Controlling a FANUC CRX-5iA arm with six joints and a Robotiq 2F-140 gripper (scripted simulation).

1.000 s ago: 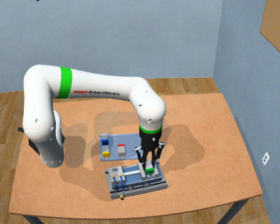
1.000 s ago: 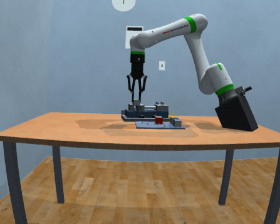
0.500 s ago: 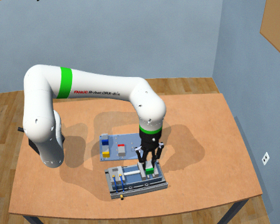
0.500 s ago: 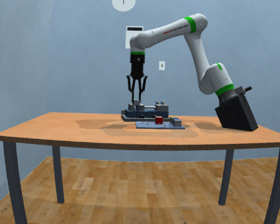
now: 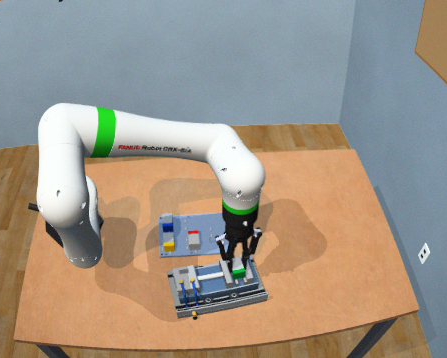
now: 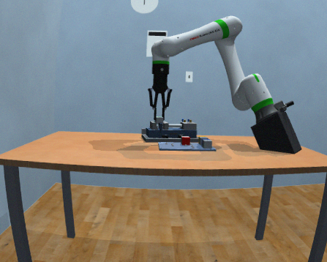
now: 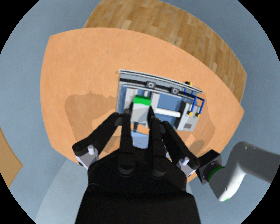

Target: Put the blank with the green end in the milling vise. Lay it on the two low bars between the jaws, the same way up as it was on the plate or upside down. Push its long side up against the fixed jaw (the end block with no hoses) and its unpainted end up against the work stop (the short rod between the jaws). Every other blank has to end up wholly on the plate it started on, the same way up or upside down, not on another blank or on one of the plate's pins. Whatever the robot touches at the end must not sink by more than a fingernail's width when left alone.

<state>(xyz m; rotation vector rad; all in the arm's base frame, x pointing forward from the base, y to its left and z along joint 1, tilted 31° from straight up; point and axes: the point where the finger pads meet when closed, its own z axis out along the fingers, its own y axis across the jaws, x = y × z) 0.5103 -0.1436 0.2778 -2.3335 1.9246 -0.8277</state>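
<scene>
Now: hand 3 cm above the green-ended blank. Round my hand: hosed end block (16 cm behind, 6 cm below, 1 cm to the right); grey jaw block (6 cm below, 3 cm behind); fixed jaw (6 cm below, 3 cm ahead, 1 cm to the left).
</scene>
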